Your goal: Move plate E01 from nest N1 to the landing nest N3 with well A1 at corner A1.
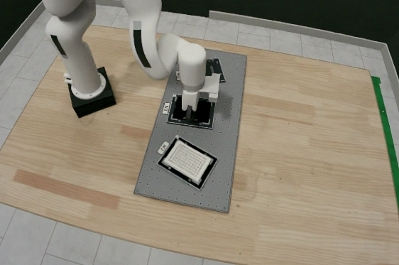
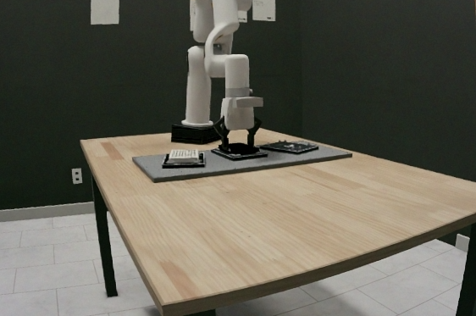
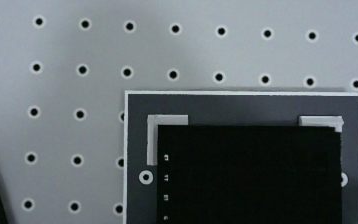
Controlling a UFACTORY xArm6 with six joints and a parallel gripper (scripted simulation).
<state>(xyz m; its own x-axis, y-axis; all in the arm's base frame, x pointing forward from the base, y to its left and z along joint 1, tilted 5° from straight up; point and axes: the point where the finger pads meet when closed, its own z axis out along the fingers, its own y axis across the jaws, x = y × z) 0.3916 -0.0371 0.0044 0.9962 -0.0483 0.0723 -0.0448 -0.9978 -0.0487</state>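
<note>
My gripper is now 1 cm above the black plate E01. The rest, counted from my hand: white plate E07 (1 cm ahead, 19 cm to the right, 1 cm below); nest N3 (3 cm below).
</note>
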